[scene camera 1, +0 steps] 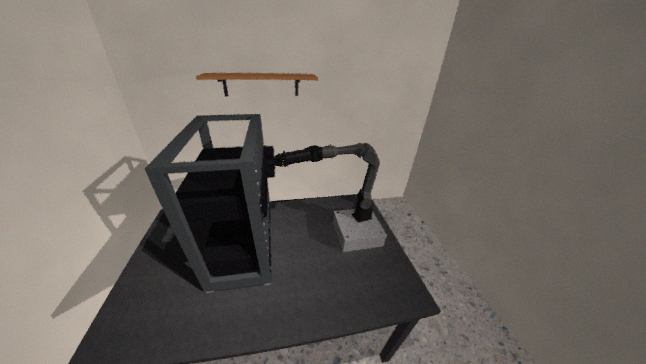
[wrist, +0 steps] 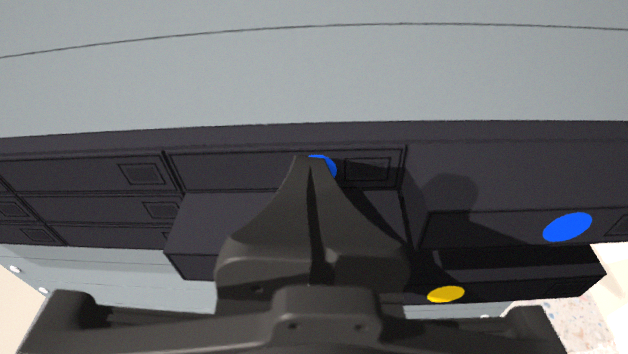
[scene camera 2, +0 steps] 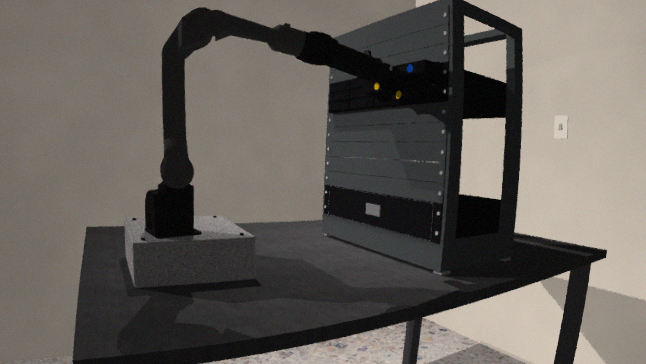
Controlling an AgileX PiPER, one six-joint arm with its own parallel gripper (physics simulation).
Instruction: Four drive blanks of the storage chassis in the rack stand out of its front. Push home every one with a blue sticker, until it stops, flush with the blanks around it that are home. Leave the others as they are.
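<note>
The gripper [scene camera 1: 275, 160] [scene camera 2: 391, 73] [wrist: 309, 161] is shut and empty, its fingertips at the front of an upper drive blank [wrist: 225, 172] whose blue sticker they partly cover. In the wrist view this blank looks flush with the blanks to its left. To its right an upper blank [scene camera 2: 410, 68] [wrist: 505, 230] with a blue sticker stands out. Directly below the fingertips' blank, another blank [scene camera 2: 376, 86] [wrist: 215, 212] stands out; its yellow sticker shows in scene camera 2 but is hidden by the gripper in the wrist view. A lower right blank [scene camera 2: 398, 94] [wrist: 525, 287] with a yellow sticker also stands out.
The rack [scene camera 1: 205, 165] [scene camera 2: 453, 150] stands on the dark table [scene camera 1: 320, 300] [scene camera 2: 300, 310]. Grey panels [scene camera 2: 385, 135] [wrist: 310, 75] lie above and below the chassis. The arm's base stands on a speckled block [scene camera 1: 364, 241] [scene camera 2: 195, 262]. A wooden shelf [scene camera 1: 257, 76] hangs on the wall.
</note>
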